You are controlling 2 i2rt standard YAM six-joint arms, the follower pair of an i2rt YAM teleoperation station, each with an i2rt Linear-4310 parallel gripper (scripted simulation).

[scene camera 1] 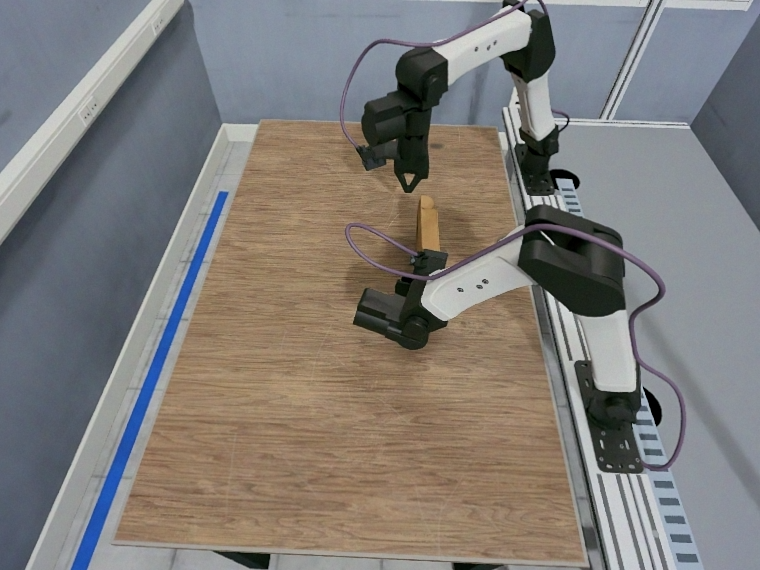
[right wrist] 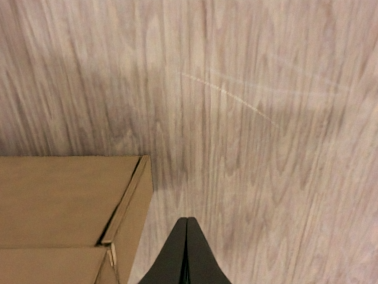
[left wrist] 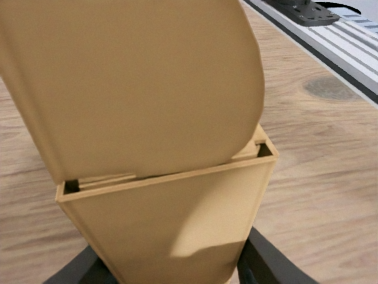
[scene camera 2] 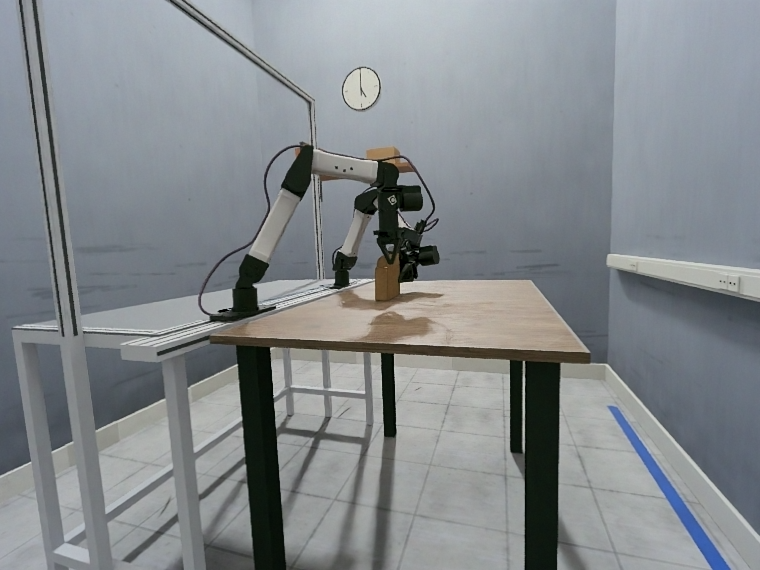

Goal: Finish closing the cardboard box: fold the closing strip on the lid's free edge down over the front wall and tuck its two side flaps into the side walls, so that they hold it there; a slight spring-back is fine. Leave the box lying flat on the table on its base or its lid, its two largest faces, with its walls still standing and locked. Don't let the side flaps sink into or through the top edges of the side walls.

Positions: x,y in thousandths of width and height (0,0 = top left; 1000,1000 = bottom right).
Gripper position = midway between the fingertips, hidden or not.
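There's a rounded side flap (left wrist: 276,333) that I can see, and the left wrist view also has my left gripper (left wrist: 480,815). You'd find my right gripper (scene camera 1: 536,338) in scene camera 1, and that same gripper shows in scene camera 2 (scene camera 2: 514,464) and in the right wrist view (right wrist: 496,808).
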